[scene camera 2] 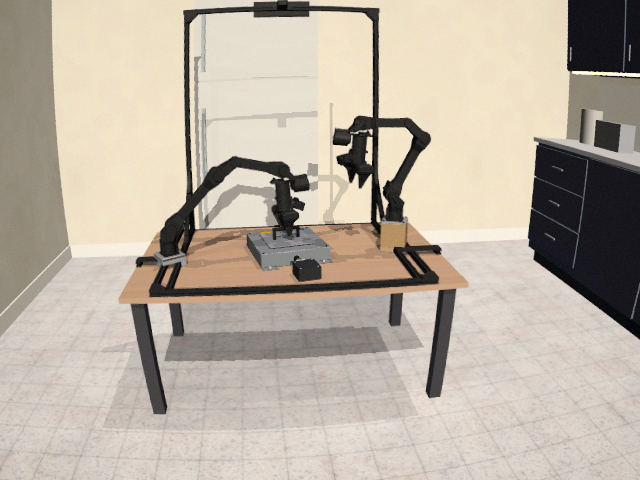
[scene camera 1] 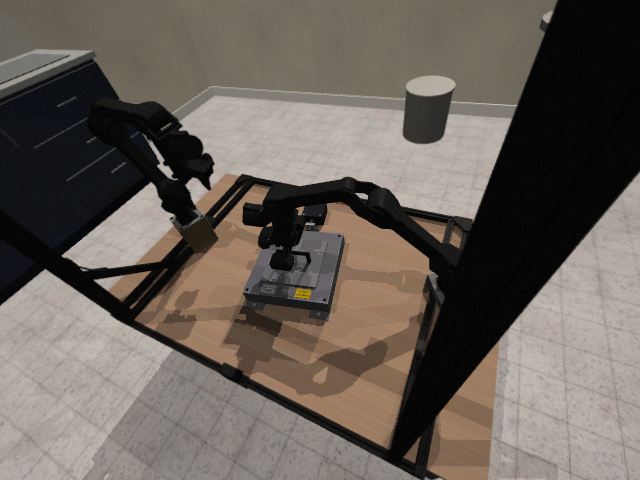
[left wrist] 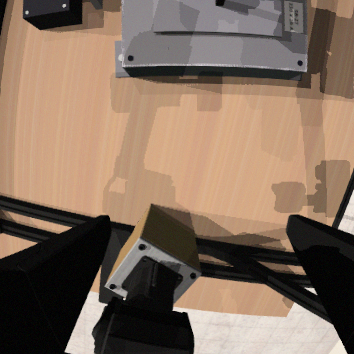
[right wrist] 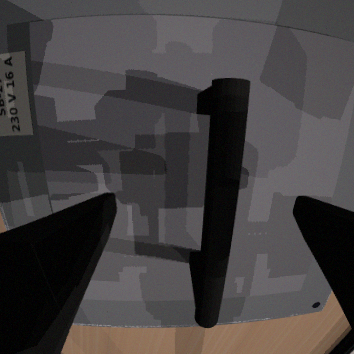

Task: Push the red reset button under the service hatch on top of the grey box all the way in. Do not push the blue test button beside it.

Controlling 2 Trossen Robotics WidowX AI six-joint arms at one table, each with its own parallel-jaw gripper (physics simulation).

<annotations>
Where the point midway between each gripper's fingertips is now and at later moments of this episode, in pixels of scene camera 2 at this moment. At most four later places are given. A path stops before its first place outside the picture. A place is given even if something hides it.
My left gripper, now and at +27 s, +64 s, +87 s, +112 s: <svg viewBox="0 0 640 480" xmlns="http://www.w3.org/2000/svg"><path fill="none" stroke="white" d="M355 185L355 186L355 186L310 181L309 181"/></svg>
My right gripper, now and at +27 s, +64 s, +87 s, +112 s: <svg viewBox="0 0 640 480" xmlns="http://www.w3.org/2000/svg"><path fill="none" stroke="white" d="M286 233L284 232L287 231L247 192L283 209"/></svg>
</annotations>
